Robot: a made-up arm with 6 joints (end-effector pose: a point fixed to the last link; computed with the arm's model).
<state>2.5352 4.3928 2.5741 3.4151 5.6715 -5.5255</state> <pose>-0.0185 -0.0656 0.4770 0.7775 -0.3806 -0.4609 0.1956</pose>
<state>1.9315 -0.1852 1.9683 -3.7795 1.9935 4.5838</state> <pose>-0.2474 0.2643 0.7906 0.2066 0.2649 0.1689 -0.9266</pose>
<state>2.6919 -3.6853 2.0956 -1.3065 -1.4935 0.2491</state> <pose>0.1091 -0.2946 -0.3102 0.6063 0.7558 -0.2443 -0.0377</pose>
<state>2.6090 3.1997 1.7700 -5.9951 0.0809 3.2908</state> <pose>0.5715 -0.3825 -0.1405 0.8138 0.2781 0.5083 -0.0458</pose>
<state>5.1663 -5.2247 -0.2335 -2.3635 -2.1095 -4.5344</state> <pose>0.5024 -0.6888 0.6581 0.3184 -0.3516 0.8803 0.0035</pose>
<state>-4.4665 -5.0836 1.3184 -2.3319 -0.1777 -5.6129</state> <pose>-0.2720 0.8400 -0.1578 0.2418 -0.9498 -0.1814 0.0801</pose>
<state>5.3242 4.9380 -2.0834 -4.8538 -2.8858 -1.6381</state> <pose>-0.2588 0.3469 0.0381 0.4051 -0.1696 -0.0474 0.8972</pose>
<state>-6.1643 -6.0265 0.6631 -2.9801 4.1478 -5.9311</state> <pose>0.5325 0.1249 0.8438 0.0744 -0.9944 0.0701 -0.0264</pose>
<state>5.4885 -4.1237 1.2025 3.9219 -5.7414 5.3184</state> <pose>0.2377 -0.2906 -0.7430 0.2042 0.9396 -0.2742 -0.0147</pose>
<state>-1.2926 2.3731 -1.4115 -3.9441 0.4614 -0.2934</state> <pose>0.3351 -0.8244 0.2498 0.8430 0.3222 0.1147 0.4151</pose>
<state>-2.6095 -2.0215 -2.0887 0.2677 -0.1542 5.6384</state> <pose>-0.0638 -0.0692 -0.3861 0.0231 0.7659 0.3637 -0.5298</pose>
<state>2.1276 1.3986 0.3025 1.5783 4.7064 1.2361</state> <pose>-0.4067 0.9466 0.2383 0.0299 -0.6201 -0.3448 -0.7041</pose>
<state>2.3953 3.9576 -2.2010 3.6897 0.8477 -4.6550</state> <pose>-0.1468 0.1892 -0.1536 0.7516 -0.4895 0.0838 0.4341</pose>
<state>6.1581 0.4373 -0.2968 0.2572 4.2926 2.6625</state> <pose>0.1185 -0.0241 1.1342 0.1183 -0.7599 -0.2499 0.5883</pose>
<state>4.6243 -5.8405 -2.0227 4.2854 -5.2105 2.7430</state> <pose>-0.0856 0.3597 0.6245 0.5538 -0.5905 -0.5791 0.0960</pose>
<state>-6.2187 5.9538 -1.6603 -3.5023 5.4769 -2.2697</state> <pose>-0.7939 -0.0647 0.5856 0.7426 -0.0531 -0.5740 0.3410</pose>
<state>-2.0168 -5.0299 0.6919 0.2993 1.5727 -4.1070</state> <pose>-0.3079 -0.8550 0.0308 0.1960 -0.8264 0.5113 -0.1313</pose>
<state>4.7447 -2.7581 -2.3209 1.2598 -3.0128 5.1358</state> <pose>0.0143 -0.0783 -0.1740 0.1810 -0.3729 0.7214 0.5548</pose>
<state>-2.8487 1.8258 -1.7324 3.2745 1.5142 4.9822</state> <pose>-0.3631 -0.1198 0.5929 0.6846 -0.4988 0.4206 -0.3250</pose>
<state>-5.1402 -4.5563 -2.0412 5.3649 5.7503 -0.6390</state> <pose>0.0125 0.2965 0.7325 0.9012 0.2562 -0.2692 -0.2229</pose>
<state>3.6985 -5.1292 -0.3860 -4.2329 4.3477 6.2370</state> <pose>-0.7841 -0.3439 0.6779 0.2891 -0.0253 -0.8817 -0.3721</pose>
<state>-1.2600 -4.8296 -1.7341 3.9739 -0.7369 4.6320</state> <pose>0.2589 -0.3829 0.9059 0.8445 0.1647 0.2333 0.4531</pose>
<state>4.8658 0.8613 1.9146 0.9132 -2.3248 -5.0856</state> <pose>0.0207 -0.6223 0.2551 0.8294 0.2578 -0.1850 -0.4598</pose>
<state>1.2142 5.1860 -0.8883 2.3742 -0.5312 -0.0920</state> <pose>-0.3572 -1.0501 0.2565 0.2712 0.2731 0.6575 -0.6478</pose>
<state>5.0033 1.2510 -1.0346 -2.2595 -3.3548 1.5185</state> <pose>0.1625 -0.5290 0.6854 0.0223 0.5715 -0.7976 -0.1915</pose>
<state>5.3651 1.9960 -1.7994 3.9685 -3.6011 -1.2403</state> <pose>0.2815 -0.4127 0.3149 0.2353 -0.7918 -0.5322 0.1857</pose>
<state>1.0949 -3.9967 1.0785 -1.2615 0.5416 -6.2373</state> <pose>0.1587 0.1807 -0.7752 0.2033 0.8792 -0.3569 0.2414</pose>
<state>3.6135 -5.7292 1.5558 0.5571 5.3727 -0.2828</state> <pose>-0.7966 -0.3568 0.4672 0.0915 0.6056 -0.0552 -0.7886</pose>
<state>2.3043 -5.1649 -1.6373 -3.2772 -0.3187 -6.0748</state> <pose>-0.1561 0.1330 1.0602 0.9249 0.0259 0.1002 -0.3659</pose>
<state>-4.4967 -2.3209 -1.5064 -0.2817 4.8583 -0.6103</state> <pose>-0.1010 0.0533 -0.4450 0.6886 -0.5023 0.0557 0.5201</pose>
